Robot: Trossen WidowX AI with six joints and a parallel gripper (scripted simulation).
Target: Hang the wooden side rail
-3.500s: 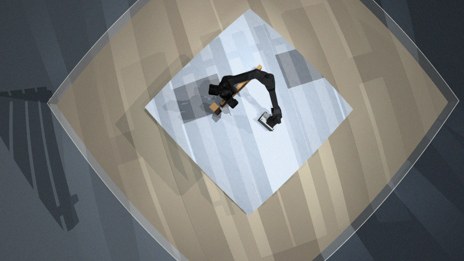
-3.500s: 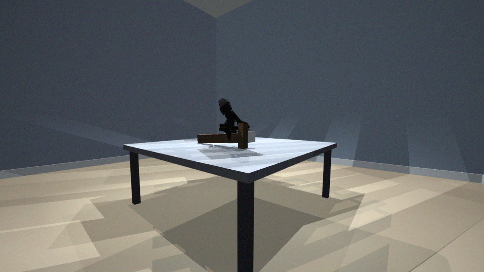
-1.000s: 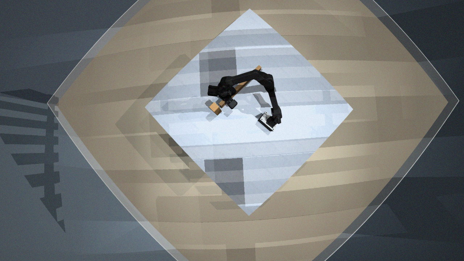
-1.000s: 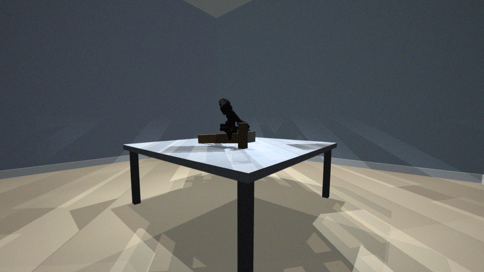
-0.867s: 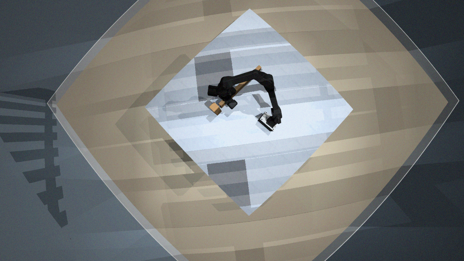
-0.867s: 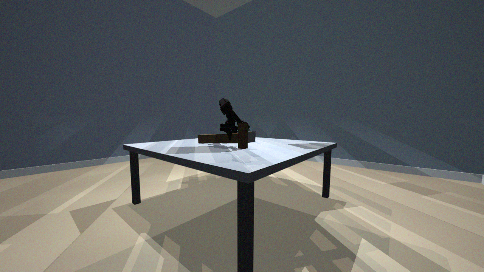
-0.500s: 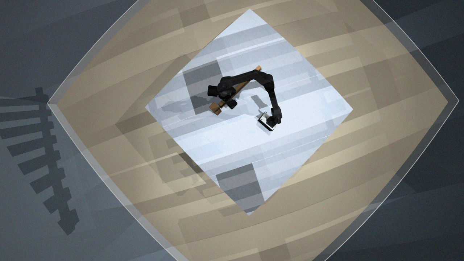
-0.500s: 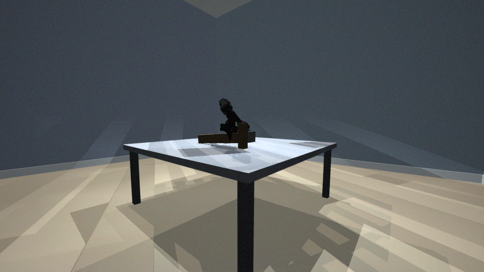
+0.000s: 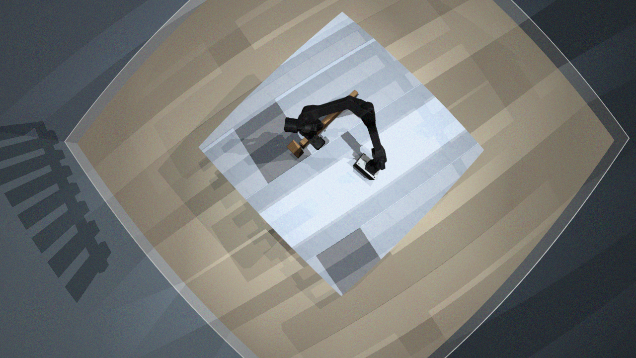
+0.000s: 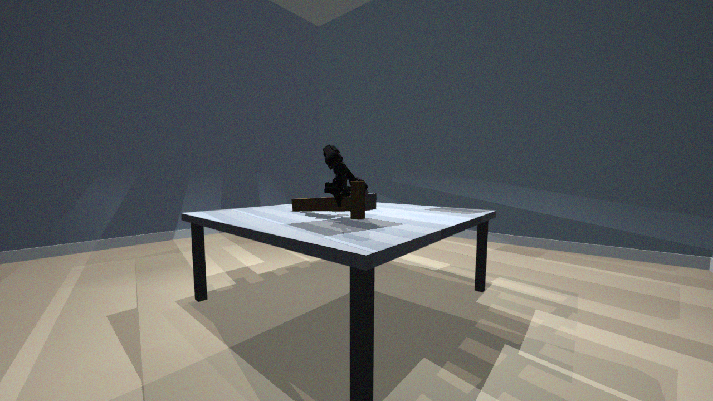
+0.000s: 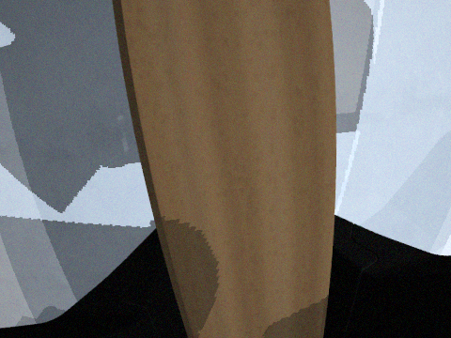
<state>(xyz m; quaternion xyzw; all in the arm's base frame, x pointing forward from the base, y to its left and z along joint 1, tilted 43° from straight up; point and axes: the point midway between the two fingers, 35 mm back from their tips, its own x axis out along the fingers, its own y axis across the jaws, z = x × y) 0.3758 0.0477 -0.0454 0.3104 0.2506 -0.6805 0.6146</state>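
The headboard post lies 100 mm to the left of my gripper tip, 40 mm above it and 10 mm ahead of it.
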